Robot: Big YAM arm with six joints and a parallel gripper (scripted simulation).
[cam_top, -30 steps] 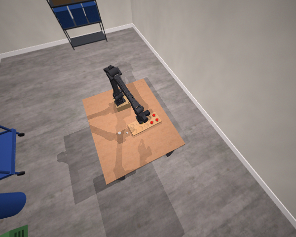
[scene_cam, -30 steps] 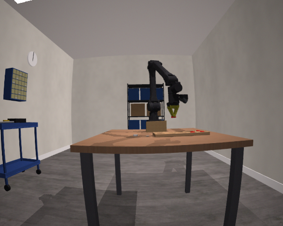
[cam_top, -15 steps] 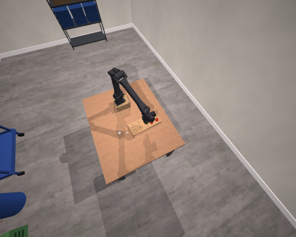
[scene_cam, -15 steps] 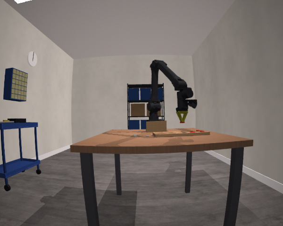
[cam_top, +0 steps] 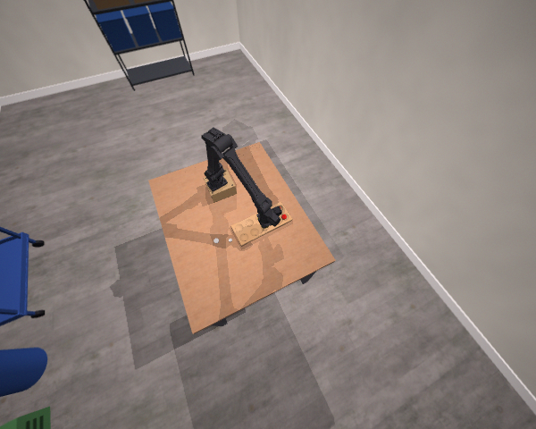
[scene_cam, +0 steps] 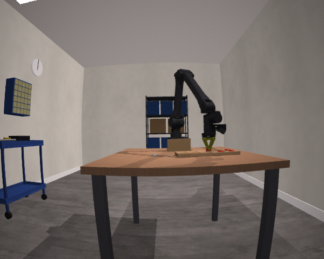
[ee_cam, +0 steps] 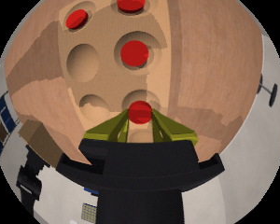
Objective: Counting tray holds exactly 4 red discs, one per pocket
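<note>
Now: hand 4 cm past the wooden counting tray and 3 cm above it. Round my hand: white piece (23 cm to the right, 6 cm behind, 4 cm below); then white disc (30 cm to the right, 11 cm behind, 3 cm below).
</note>
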